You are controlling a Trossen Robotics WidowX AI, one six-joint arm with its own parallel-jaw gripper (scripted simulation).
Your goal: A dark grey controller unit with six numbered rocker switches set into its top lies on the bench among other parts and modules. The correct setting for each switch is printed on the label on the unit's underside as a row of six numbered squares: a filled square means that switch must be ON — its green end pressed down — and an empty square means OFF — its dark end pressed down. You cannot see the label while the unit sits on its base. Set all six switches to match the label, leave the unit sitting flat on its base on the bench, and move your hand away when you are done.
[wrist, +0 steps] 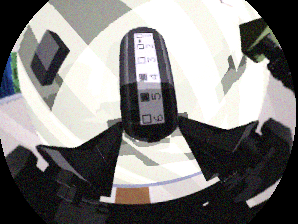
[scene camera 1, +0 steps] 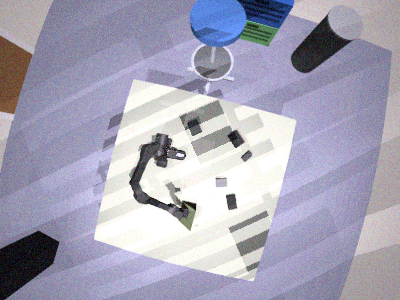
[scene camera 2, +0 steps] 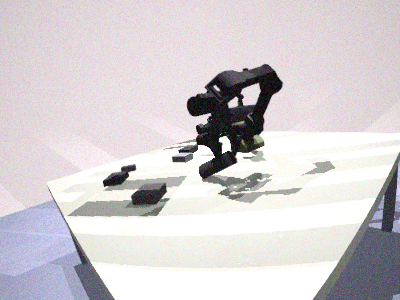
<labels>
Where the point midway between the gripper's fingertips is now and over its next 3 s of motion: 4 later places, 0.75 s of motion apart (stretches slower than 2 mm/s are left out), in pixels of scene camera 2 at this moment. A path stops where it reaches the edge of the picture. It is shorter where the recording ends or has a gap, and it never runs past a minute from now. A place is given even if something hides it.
My gripper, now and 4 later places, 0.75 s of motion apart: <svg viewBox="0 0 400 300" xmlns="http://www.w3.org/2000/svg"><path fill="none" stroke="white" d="M227 160L225 156L221 151L217 148L213 145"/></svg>
</labels>
